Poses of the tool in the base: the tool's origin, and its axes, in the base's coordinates. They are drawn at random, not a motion.
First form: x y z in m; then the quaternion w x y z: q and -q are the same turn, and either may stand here.
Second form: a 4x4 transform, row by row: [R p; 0 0 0 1], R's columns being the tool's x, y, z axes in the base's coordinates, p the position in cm. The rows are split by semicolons. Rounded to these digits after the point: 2 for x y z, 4 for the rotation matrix.
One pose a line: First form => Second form
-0.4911 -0.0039 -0.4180 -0.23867 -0.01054 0.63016 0.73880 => -0.8859 0.3394 -0.3164 -49.11; -0.3659 -0.0919 0.9261 -0.39; 0.2852 0.9362 0.2056 -41.80; 0 0 0 1
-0.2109 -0.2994 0.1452 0.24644 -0.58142 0.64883 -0.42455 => -0.2024 -0.5452 0.8135 -21.09; -0.9637 -0.0366 -0.2643 -29.94; 0.1739 -0.8375 -0.5181 14.52; 0 0 0 1
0.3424 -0.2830 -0.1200 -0.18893 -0.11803 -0.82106 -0.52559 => -0.9007 -0.0048 0.4343 34.24; 0.3924 0.4197 0.8185 -28.30; -0.1862 0.9077 -0.3761 -12.00; 0 0 0 1
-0.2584 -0.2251 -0.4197 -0.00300 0.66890 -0.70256 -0.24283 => -0.1051 -0.9413 -0.3206 -25.84; -0.9384 -0.0128 0.3452 -22.51; -0.3291 0.3372 -0.8820 -41.97; 0 0 0 1
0.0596 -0.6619 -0.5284 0.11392 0.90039 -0.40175 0.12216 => 0.6473 -0.7513 0.1284 5.96; -0.6956 -0.6512 -0.3033 -66.19; 0.3115 0.1070 -0.9442 -52.84; 0 0 0 1
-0.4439 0.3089 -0.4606 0.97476 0.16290 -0.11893 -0.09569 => 0.9534 0.1478 -0.2630 -44.39; -0.2253 0.9286 -0.2948 30.89; 0.2007 0.3403 0.9186 -46.06; 0 0 0 1
